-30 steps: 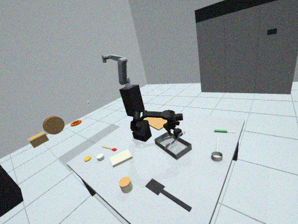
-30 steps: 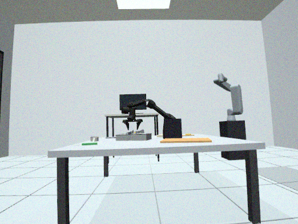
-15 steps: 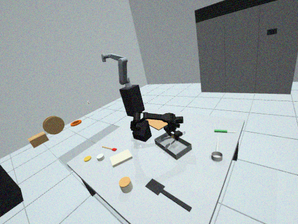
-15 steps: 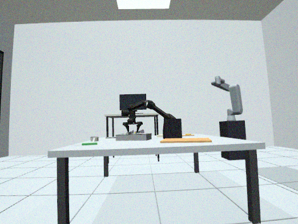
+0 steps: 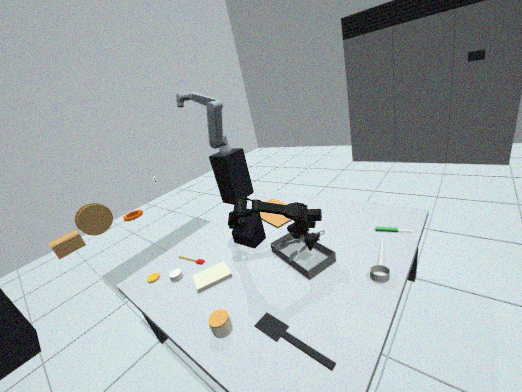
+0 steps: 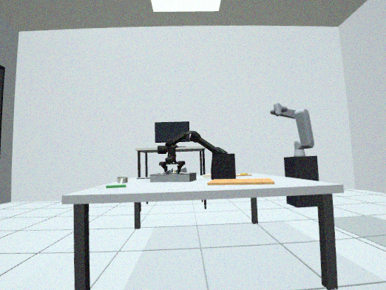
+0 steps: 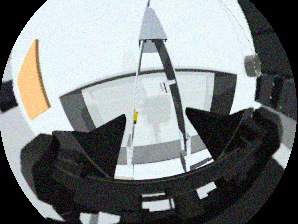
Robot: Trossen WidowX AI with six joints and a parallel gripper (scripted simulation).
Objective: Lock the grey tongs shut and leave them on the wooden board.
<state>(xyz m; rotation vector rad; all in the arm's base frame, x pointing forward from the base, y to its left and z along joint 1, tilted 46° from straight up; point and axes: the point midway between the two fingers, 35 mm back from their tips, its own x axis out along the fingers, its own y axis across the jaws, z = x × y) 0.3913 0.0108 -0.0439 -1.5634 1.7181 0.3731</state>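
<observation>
Now: the roasting tin 30 mm to the right of my gripper tip, 20 mm below it and 10 mm behind it. From my gripper tip the other things lie so: black spatula 430 mm to the right, 180 mm ahead, 40 mm below; then wooden board 430 mm behind, 300 mm to the left, 40 mm below; then cream block 370 mm to the right, 330 mm behind, 30 mm below.
</observation>
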